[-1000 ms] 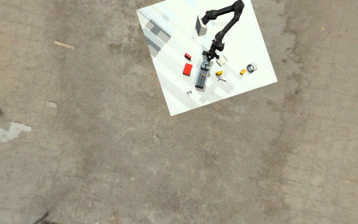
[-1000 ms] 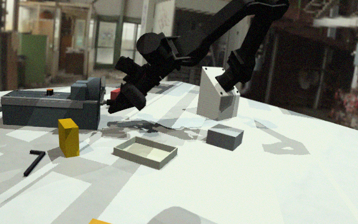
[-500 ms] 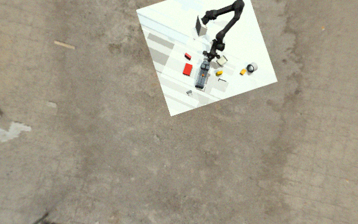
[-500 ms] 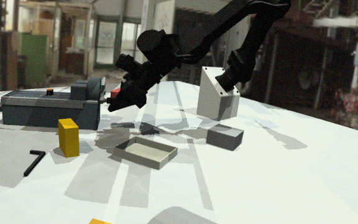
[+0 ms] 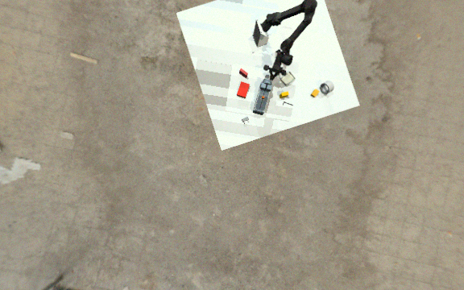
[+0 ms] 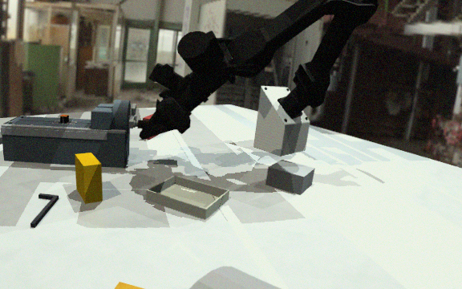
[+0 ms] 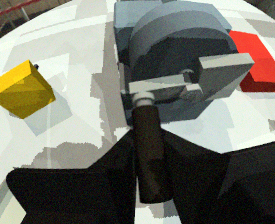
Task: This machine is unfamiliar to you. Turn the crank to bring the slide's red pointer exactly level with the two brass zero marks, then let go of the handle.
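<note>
Right now my gripper tip is 11 cm short of the red pointer, 13 cm to the left of it and 2 cm below it. From my gripper tip the other things lie so: shallow grey tray (4 cm ahead, 17 cm to the left, 6 cm below); then dark crank handle (1 cm behind, 1 cm to the left, 2 cm above); then yellow block (15 cm ahead, 6 cm to the left, 3 cm below).
</note>
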